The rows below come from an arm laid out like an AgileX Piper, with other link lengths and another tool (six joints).
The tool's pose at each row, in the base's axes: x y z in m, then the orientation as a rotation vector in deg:
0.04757, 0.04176, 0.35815, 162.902, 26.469, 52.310
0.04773, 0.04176, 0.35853, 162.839, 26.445, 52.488
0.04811, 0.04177, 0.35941, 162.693, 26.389, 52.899
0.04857, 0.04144, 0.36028, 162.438, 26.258, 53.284
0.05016, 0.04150, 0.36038, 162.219, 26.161, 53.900
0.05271, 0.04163, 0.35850, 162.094, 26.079, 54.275
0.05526, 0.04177, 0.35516, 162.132, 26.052, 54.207
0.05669, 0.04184, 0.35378, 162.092, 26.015, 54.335
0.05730, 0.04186, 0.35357, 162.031, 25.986, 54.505
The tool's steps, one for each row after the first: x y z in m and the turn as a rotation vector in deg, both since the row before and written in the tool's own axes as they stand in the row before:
0.00033, 0.00012, -0.00021, -0.033, 0.121, 0.013
0.00078, 0.00027, -0.00049, -0.077, 0.279, 0.030
0.00073, 0.00061, -0.00042, -0.203, 0.264, 0.029
0.00129, 0.00036, 0.00086, -0.117, 0.418, 0.055
0.00092, 0.00011, 0.00303, -0.070, 0.253, 0.050
0.00008, -0.00021, 0.00420, 0.012, -0.050, 0.021
0.00033, -0.00001, 0.00196, -0.025, 0.086, 0.023
0.00035, 0.00008, 0.00054, -0.033, 0.116, 0.016

